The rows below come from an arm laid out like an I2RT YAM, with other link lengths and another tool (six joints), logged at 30 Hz.
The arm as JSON. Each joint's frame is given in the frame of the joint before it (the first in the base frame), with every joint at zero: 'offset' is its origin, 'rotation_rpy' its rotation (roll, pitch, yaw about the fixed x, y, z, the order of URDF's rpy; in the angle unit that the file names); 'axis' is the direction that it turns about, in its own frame. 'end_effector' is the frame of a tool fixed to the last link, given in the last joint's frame.
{
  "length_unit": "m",
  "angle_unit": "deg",
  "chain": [
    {
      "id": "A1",
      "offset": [
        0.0,
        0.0,
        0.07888
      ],
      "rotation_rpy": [
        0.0,
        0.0,
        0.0
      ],
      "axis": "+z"
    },
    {
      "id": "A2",
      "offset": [
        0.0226,
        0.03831,
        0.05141
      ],
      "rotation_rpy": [
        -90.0,
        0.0,
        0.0
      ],
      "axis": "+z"
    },
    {
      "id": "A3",
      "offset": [
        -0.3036,
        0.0,
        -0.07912
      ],
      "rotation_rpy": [
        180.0,
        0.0,
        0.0
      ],
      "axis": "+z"
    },
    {
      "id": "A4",
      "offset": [
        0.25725,
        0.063,
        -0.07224
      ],
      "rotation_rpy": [
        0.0,
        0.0,
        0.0
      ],
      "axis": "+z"
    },
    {
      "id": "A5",
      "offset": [
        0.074,
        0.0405,
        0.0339
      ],
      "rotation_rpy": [
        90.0,
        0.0,
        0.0
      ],
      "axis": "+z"
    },
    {
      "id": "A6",
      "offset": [
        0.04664,
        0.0,
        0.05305
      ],
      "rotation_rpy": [
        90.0,
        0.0,
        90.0
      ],
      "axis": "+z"
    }
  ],
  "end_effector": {
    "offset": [
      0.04,
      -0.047,
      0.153
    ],
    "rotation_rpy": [
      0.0,
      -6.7,
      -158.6
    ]
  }
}
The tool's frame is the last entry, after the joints.
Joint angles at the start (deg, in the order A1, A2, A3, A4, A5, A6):
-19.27 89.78 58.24 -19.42 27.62 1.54
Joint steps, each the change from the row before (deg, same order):
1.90 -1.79 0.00 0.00 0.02 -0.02
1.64 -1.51 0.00 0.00 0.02 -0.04
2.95 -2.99 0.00 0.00 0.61 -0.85
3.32 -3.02 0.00 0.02 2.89 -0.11
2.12 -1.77 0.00 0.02 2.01 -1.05
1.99 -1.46 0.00 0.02 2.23 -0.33
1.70 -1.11 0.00 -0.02 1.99 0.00
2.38 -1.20 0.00 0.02 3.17 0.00
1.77 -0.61 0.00 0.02 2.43 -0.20
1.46 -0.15 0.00 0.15 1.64 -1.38
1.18 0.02 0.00 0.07 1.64 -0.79
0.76 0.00 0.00 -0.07 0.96 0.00
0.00 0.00 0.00 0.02 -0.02 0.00
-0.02 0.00 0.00 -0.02 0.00 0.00
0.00 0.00 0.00 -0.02 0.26 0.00
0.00 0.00 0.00 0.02 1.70 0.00
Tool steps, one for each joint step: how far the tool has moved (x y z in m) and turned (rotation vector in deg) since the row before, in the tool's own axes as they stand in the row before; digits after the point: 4 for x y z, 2 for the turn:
0.0102 0.0056 -0.0162 -1.66 1.99 -0.29
0.0088 0.0047 -0.0136 -1.38 1.73 -0.27
0.0138 0.0103 -0.0263 -2.95 2.71 -0.99
0.0074 0.0128 -0.0279 -3.71 0.98 -0.14
0.0048 0.0084 -0.0169 -2.38 0.45 -1.00
0.0026 0.0074 -0.0147 -2.10 0.04 -0.29
0.0015 0.0057 -0.0117 -1.64 -0.08 0.00
0.0013 0.0071 -0.0148 -2.19 -0.53 -0.08
0.0014 0.0044 -0.0098 -1.49 -0.53 -0.38
0.0047 0.0026 -0.0067 -1.11 -0.15 -1.66
0.0028 0.0017 -0.0049 -0.85 -0.47 -1.14
0.0014 0.0006 -0.0031 -0.40 -0.24 -0.31
0.0001 0.0000 0.0000 0.00 0.02 0.02
-0.0001 -0.0001 0.0001 0.01 -0.02 -0.01
-0.0009 0.0002 -0.0001 -0.07 -0.25 -0.01
-0.0057 0.0019 -0.0005 -0.54 -1.61 0.08

